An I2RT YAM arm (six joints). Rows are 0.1 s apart.
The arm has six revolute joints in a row. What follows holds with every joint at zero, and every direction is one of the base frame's. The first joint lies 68 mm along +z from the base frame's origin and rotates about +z. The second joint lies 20 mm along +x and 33.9 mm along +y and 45.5 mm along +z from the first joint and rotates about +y. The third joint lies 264 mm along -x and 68.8 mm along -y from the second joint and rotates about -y. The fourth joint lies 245 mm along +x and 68.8 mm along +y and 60 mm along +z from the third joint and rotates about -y. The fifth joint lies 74 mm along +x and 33.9 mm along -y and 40.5 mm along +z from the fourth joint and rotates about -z. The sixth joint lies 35.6 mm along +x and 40.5 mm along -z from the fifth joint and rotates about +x. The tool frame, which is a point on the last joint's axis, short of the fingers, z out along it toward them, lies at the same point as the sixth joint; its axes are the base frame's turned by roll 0, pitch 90 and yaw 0 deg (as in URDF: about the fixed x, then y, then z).
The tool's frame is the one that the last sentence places.
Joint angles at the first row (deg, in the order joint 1, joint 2, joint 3, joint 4, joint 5, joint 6):
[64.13 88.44 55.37 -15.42 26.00 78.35]
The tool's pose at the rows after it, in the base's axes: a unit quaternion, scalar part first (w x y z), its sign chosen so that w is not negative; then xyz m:
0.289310, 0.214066, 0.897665, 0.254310, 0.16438, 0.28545, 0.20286
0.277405, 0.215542, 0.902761, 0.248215, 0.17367, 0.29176, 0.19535
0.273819, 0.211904, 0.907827, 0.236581, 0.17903, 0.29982, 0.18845
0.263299, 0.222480, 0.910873, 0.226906, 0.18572, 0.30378, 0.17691
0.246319, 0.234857, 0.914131, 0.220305, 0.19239, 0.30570, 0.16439
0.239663, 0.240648, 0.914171, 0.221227, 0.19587, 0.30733, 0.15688
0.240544, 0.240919, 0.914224, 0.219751, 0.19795, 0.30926, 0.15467
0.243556, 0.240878, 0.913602, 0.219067, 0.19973, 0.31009, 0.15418
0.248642, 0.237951, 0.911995, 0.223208, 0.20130, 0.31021, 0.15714
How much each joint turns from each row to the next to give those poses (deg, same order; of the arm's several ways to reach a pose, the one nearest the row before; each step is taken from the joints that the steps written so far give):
[-1.56 2.94 0.70 0.47 -2.15 2.31]
[-1.07 2.95 1.67 0.23 -1.67 -0.17]
[-0.16 2.93 1.96 -0.46 -0.22 -0.36]
[-0.71 2.80 0.91 0.23 -0.82 1.09]
[-0.93 2.56 0.47 0.50 -1.67 1.29]
[-0.42 1.46 0.01 1.23 -0.77 0.55]
[-0.11 0.80 0.49 0.21 0.09 -0.10]
[-0.15 0.37 0.31 0.18 0.26 -0.24]
[-0.18 -0.29 0.15 0.39 0.19 -0.69]

